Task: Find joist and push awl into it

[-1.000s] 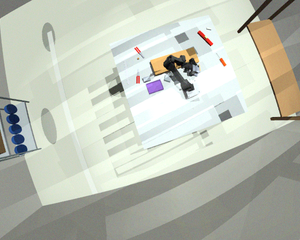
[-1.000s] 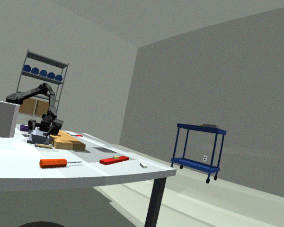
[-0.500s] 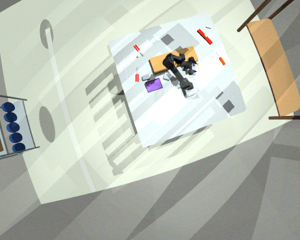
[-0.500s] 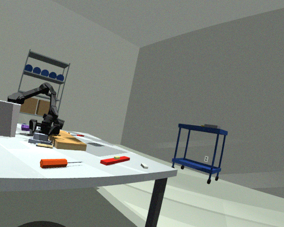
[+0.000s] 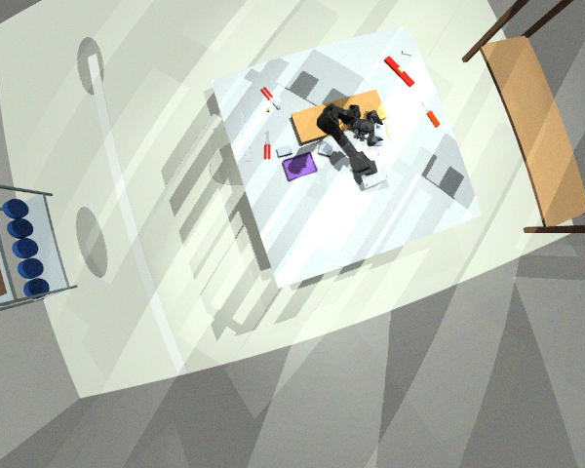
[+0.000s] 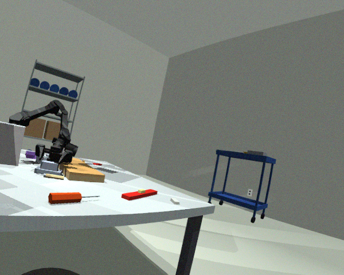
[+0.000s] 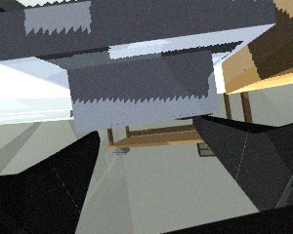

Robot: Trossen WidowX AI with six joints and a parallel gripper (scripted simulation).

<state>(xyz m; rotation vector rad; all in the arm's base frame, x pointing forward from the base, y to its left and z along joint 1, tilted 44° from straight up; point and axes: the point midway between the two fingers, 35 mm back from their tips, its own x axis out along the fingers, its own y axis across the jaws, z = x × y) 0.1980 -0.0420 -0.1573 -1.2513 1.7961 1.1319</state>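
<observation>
My gripper tip is 20 mm to the right of the grey stud finder, 20 mm short of it and 20 mm above it. Round my gripper tip: awl 60 mm below, 50 mm to the right; red level 370 mm ahead, 260 mm to the right, 50 mm below; purple tray 490 mm to the left, 50 mm below, 50 mm behind.
</observation>
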